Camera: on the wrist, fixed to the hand. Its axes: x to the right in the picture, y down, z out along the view.
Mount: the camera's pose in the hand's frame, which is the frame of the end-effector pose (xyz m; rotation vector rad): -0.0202 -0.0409 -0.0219 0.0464 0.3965 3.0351
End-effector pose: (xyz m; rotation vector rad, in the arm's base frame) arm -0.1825 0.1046 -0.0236 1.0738 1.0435 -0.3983
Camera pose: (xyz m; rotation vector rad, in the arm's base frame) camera -0.2325 0.1004 -0.0298 1.5044 -1.0744 2.1870
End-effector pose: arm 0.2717 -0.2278 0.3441 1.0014 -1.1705 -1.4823
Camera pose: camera 0.2890 -0.2090 0.3004 -0.8384 -0.8383 1.1520
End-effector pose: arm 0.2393 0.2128 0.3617 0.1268 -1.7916 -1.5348
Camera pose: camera 0.2507 0.1946 0.3159 -1.3573 -0.0831 0.8220
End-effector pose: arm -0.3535 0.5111 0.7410 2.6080 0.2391 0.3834
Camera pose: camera -0.3834 0.5514 0.7347 -0.3170 2.6043 -1.0615
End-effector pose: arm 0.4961 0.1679 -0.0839 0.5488 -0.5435 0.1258
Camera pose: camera 0.4993 0.1453 -0.1290 -0.7683 -0.4850 2.9935
